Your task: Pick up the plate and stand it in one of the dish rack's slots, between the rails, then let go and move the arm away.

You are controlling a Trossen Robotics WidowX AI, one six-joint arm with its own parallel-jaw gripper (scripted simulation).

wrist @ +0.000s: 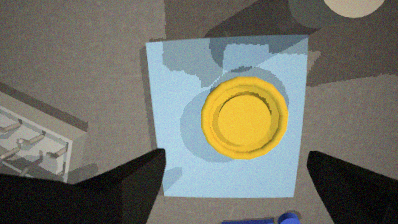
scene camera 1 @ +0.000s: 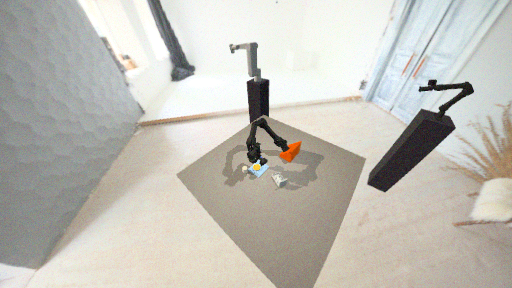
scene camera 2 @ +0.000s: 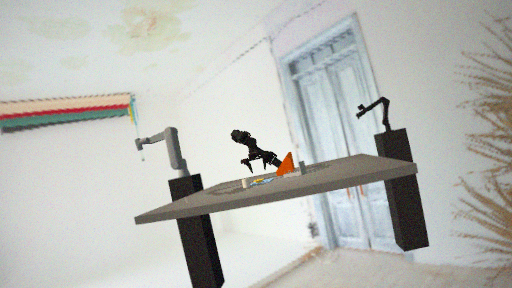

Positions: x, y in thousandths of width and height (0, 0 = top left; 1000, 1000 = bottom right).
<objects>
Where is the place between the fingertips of my gripper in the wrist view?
594, 703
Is my gripper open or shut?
Open.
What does my gripper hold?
Nothing.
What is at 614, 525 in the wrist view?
A yellow plate.
</objects>
